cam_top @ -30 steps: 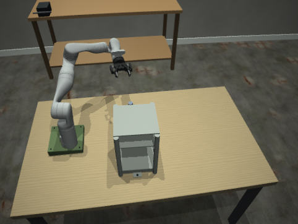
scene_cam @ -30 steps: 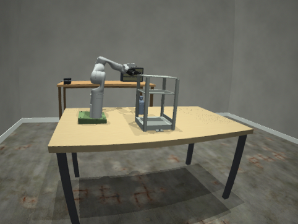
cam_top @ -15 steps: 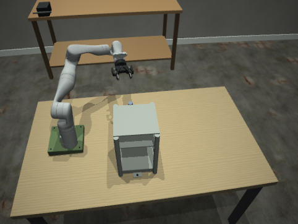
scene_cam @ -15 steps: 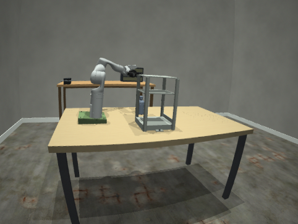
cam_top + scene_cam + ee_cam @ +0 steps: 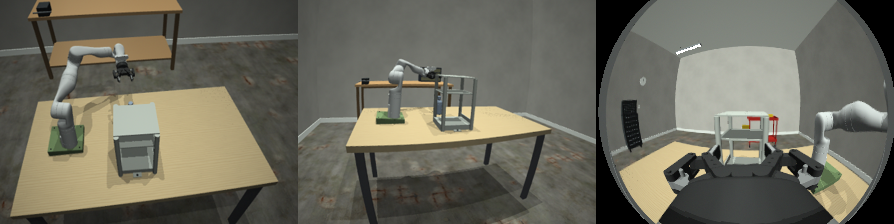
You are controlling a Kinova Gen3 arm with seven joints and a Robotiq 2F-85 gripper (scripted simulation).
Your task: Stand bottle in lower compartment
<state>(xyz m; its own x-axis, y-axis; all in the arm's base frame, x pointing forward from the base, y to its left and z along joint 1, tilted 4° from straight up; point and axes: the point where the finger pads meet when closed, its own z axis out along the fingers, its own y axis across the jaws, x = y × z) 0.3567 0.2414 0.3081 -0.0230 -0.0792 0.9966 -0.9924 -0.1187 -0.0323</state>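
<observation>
Now: the pale blue bottle 2 cm ahead of my hand, 4 cm to the right of it and 22 cm below it. Also, from my hand: grey shelving unit (3 cm ahead, 37 cm to the right, 15 cm below).
</observation>
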